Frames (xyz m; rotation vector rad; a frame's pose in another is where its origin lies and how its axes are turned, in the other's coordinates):
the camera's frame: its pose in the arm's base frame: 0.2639 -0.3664 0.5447 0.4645 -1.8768 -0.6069
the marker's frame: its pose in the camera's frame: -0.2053 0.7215 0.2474 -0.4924 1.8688 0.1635
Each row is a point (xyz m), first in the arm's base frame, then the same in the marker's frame.
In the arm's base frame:
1: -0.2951 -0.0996 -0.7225
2: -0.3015 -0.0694 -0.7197
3: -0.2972 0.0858 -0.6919
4: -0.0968 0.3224 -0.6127
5: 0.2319 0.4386 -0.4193
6: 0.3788 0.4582 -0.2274
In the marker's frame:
1: -0.1639 -0.9474 -1.2734
2: -0.1771 -0.9200 -1.2795
3: -0.2097 -0.7668 -1.2981
4: -0.0732 -0.4774 -1.2920
5: 0.2076 -0.2374 -1.1419
6: 0.3334 -0.1303 -0.9646

